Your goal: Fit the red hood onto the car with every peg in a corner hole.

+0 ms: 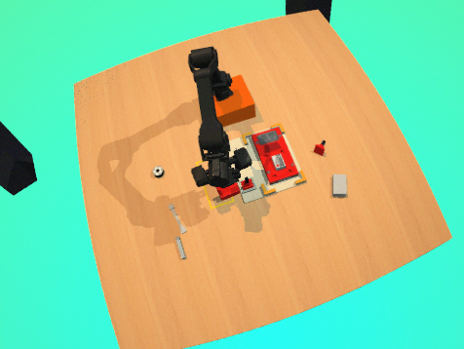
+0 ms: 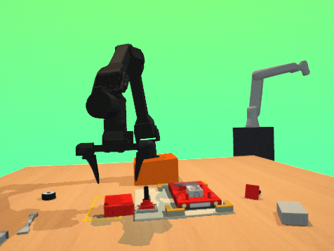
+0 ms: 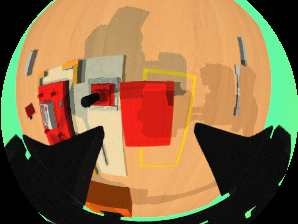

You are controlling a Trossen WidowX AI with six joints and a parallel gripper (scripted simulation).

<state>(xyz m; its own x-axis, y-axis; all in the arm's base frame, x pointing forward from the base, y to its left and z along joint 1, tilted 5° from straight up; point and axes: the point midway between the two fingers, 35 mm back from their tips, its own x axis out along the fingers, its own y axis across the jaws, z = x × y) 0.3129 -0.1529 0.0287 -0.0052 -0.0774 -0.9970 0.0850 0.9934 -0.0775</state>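
My gripper tip is now 10 mm past the red hood and 60 mm above it. The rest, counted from my gripper tip: black wheel (170 mm behind, 190 mm to the right, 60 mm below); then grey engine block (20 mm ahead, 200 mm to the left, 50 mm below).
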